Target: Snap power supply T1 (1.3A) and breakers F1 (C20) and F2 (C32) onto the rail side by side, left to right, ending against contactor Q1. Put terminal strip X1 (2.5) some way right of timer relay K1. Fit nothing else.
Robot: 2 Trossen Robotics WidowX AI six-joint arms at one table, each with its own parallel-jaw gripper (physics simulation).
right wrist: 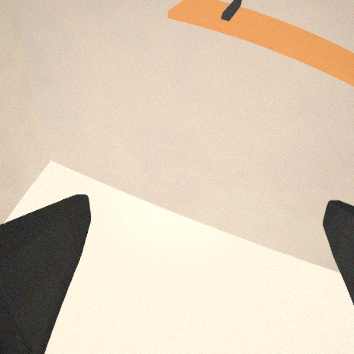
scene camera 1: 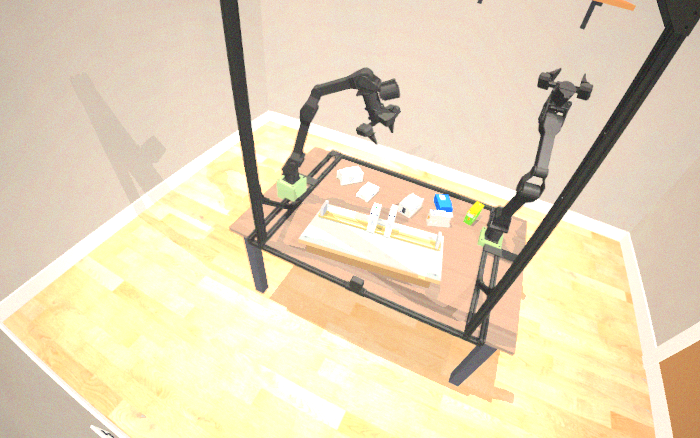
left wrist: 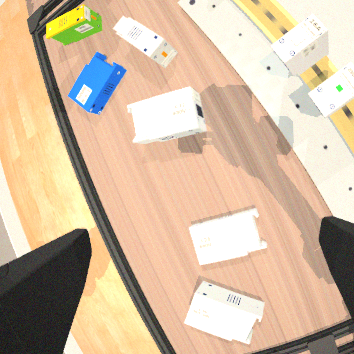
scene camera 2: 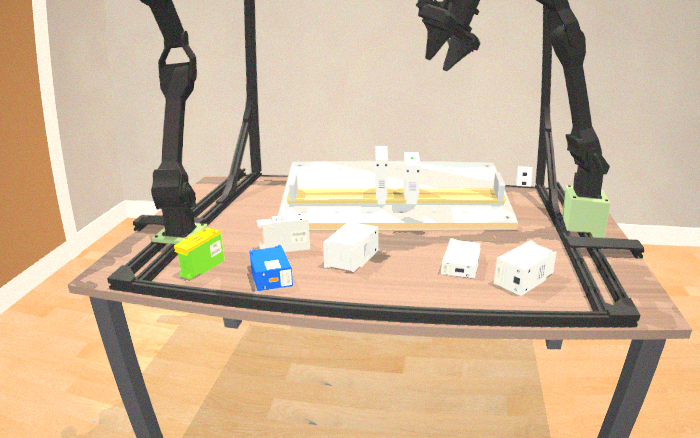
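Pixels of known places: left gripper, between the fingertips: point(scene camera 1: 384, 138) point(left wrist: 207, 236) point(scene camera 2: 436, 65); right gripper, between the fingertips: point(right wrist: 212, 211) point(scene camera 1: 573, 71); left arm's base, origin of its link: point(scene camera 1: 291, 179) point(scene camera 2: 587, 193); right arm's base, origin of its link: point(scene camera 1: 491, 237) point(scene camera 2: 179, 231).
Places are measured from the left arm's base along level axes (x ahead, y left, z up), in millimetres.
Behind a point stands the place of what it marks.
Note:
The yellow rail point(scene camera 1: 346, 218) @(x 322, y -35, z -44 mm) point(scene camera 2: 335, 197) @(x 607, y 41, z -47 mm) carries two upright white modules, one marked 16A point(left wrist: 301, 45) @(x 490, y 27, z 64 mm) and one with a green mark point(scene camera 2: 411, 178) @(x 429, y 33, z 10 mm) point(left wrist: 334, 90) @(x 431, y 12, z 49 mm); which is Q1 and which K1 is unclear. A white block point(scene camera 1: 411, 205) @(x 525, y 213, z -43 mm) point(scene camera 2: 351, 246) @(x 500, y 299, z -47 mm) point(left wrist: 167, 116) @(x 506, y 237, z -45 mm), its faint print perhaps C32, lies on the table. A flatter white block point(scene camera 1: 367, 191) @(x 297, y 211, z -72 mm) point(scene camera 2: 460, 258) @(x 296, y 256, z -72 mm) point(left wrist: 225, 237) @(x 295, y 224, z -72 mm) and a slotted white block point(scene camera 1: 350, 175) @(x 181, y 240, z -45 mm) point(scene camera 2: 525, 268) @(x 172, y 331, z -45 mm) point(left wrist: 225, 312) @(x 177, y 258, z -45 mm) lie beyond it; their print is unclear. My left gripper point(scene camera 1: 384, 136) @(x 364, y 137, z 283 mm) point(scene camera 2: 437, 64) @(x 364, y 137, z 283 mm) point(left wrist: 207, 236) @(x 364, y 137, z 283 mm) hangs open above the table. My right gripper point(scene camera 1: 571, 73) @(x 915, y 522, z 620 mm) point(right wrist: 212, 211) @(x 915, y 522, z 620 mm) is open, raised high.
A blue block point(scene camera 1: 442, 202) @(x 640, y 344, z -60 mm) point(scene camera 2: 271, 267) @(x 625, y 393, z -60 mm) point(left wrist: 97, 82) @(x 633, y 345, z -60 mm), a green-yellow block point(scene camera 1: 473, 213) @(x 794, y 324, z -32 mm) point(scene camera 2: 201, 253) @(x 780, y 384, z -55 mm) point(left wrist: 75, 25) @(x 772, y 348, z -42 mm) and a white block with an orange mark point(scene camera 1: 438, 217) @(x 660, y 210, z -43 mm) point(scene camera 2: 286, 235) @(x 652, y 247, z -61 mm) point(left wrist: 145, 42) @(x 637, y 223, z -31 mm) lie near the right arm's base. Black frame bars point(scene camera 2: 361, 308) @(x 441, y 461, z -78 mm) edge the table.

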